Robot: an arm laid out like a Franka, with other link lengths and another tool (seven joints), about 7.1 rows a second.
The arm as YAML. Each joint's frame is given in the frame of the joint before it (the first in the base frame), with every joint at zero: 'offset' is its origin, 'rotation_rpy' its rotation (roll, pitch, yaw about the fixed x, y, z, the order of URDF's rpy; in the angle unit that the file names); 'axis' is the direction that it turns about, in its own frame. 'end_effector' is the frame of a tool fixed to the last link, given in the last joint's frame.
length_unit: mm
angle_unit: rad
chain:
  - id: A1
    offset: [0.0, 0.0, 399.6]
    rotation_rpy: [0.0, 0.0, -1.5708]
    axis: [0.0, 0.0, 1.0]
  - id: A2
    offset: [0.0, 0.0, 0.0]
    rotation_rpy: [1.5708, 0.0, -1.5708]
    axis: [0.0, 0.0, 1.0]
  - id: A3
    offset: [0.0, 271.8, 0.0]
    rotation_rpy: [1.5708, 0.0, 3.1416]
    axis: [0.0, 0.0, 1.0]
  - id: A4
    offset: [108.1, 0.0, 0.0]
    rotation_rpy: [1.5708, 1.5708, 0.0]
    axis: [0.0, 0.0, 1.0]
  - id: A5
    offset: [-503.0, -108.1, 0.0]
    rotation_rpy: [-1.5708, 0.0, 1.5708]
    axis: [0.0, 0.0, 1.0]
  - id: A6
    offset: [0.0, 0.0, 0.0]
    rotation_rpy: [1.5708, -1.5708, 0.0]
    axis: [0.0, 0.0, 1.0]
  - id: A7
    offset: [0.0, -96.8, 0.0]
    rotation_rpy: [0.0, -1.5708, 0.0]
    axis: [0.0, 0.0, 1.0]
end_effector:
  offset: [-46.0, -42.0, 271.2]
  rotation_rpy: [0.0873, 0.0, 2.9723]
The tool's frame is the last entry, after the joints.
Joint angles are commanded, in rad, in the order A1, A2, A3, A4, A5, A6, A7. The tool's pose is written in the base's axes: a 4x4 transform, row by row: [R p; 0 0 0 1], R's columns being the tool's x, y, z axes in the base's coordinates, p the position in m. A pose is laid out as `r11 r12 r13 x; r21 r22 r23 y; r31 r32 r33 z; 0 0 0 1`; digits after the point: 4 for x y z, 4 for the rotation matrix.
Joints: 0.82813, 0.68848, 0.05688, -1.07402, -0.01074, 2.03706, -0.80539
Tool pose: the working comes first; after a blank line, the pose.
Where each joint sits with the arm in this pose, in the base's axes (m; each line is computed from the numbers above, not from the rounded line before):
A1: 0.0000 0.0000 0.3996
A2: 0.0000 0.0000 0.3996
A3: 0.1168 0.1272 0.6095
A4: 0.1686 0.1928 0.5409
A5: 0.4998 0.5864 0.5516
A6: 0.4998 0.5864 0.5516
A7: 0.5601 0.6574 0.5779
the tool: 0.5521 0.7551 0.3175

-0.9459 -0.2701 0.1799 0.5521; -0.2469 0.9587 0.1413 0.7551; -0.2106 0.0893 -0.9735 0.3175; 0 0 0 1
